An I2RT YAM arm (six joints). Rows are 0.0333 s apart.
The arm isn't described. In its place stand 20 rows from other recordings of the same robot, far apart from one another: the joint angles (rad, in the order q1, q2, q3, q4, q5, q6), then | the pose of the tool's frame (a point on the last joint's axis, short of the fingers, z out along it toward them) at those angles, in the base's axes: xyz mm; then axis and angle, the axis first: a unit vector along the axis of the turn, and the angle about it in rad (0 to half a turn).
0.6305, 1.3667, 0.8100, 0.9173, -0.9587, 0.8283 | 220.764, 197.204, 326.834, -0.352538, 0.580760, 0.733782, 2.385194
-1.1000, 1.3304, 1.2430, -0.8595, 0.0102, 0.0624 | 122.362, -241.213, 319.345, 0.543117, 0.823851, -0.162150, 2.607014
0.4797, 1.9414, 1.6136, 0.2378, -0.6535, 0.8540 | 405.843, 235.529, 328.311, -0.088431, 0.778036, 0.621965, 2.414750
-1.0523, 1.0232, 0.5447, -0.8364, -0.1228, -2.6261 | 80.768, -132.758, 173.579, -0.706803, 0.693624, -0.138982, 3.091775
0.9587, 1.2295, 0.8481, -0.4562, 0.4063, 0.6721 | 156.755, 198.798, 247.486, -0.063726, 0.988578, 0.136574, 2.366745
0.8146, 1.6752, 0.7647, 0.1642, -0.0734, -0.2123 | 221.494, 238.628, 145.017, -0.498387, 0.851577, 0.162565, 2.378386
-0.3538, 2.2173, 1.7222, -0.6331, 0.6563, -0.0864 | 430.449, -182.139, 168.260, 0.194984, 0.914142, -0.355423, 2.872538
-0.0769, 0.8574, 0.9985, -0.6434, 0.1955, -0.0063 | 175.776, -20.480, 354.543, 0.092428, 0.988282, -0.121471, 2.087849
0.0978, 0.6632, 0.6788, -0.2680, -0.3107, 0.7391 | 158.641, 26.501, 312.901, 0.180763, 0.892218, 0.413851, 2.086999
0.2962, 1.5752, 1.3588, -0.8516, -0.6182, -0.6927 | 302.882, 114.005, 293.232, -0.527168, 0.811193, 0.253100, 2.552391
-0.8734, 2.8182, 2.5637, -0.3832, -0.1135, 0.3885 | 395.107, -465.295, 128.669, 0.565357, 0.822234, -0.065595, 2.212294
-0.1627, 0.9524, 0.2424, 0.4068, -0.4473, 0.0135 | 193.061, -16.087, 182.736, -0.076367, 0.982944, 0.167300, 1.881521
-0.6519, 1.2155, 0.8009, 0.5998, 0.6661, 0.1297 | 206.706, -185.433, 336.018, 0.607695, 0.607359, -0.511686, 1.730023
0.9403, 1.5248, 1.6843, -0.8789, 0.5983, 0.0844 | 203.677, 245.047, 407.228, -0.284704, 0.957510, -0.046026, 2.150471
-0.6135, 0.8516, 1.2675, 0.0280, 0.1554, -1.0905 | 115.012, -87.724, 512.870, -0.072823, 0.625617, -0.776724, 2.038959
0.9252, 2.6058, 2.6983, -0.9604, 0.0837, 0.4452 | 337.017, 442.455, 247.126, -0.218454, 0.956016, 0.195732, 2.550671
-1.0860, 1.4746, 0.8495, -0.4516, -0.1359, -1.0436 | 134.870, -245.706, 185.365, 0.003969, 0.982849, -0.184369, 2.788079
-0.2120, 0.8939, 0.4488, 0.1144, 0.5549, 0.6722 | 191.777, -60.462, 234.112, 0.595628, 0.795491, -0.111454, 1.867149
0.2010, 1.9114, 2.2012, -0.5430, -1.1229, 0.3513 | 397.685, 113.777, 467.445, -0.297536, 0.749295, 0.591633, 2.353840
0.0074, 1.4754, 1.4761, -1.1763, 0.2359, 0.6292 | 281.680, -6.236, 336.231, 0.328003, 0.943362, -0.049815, 2.695362
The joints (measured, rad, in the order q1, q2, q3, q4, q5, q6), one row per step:
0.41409 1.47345 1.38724 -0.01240 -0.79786 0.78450
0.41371 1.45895 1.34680 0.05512 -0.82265 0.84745
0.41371 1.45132 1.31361 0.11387 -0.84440 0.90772
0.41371 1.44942 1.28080 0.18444 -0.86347 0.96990
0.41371 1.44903 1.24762 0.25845 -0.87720 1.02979
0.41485 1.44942 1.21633 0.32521 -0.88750 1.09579
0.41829 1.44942 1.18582 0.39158 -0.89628 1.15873
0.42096 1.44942 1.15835 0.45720 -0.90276 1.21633
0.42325 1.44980 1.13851 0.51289 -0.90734 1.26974
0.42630 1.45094 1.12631 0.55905 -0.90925 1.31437
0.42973 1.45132 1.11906 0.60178 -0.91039 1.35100
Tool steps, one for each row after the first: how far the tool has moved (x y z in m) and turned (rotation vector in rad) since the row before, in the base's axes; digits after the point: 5 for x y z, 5 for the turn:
-0.00312 -0.00085 -0.00274 0.03975 0.02187 0.02095
-0.00177 -0.00021 -0.00337 0.03327 0.02710 0.02009
-0.00047 0.00028 -0.00396 0.03457 0.02307 0.01890
-0.00028 0.00022 -0.00429 0.03302 0.01950 0.01512
-0.00051 0.00045 -0.00462 0.03118 0.03107 0.01453
-0.00126 0.00092 -0.00429 0.02973 0.02751 0.01650
-0.00138 0.00052 -0.00332 0.02866 0.02040 0.01433
-0.00129 0.00037 -0.00175 0.02614 0.01891 0.01282
-0.00115 0.00064 -0.00026 0.02307 0.01303 0.01085
-0.00143 0.00063 0.00134 0.02212 0.00330 0.01014

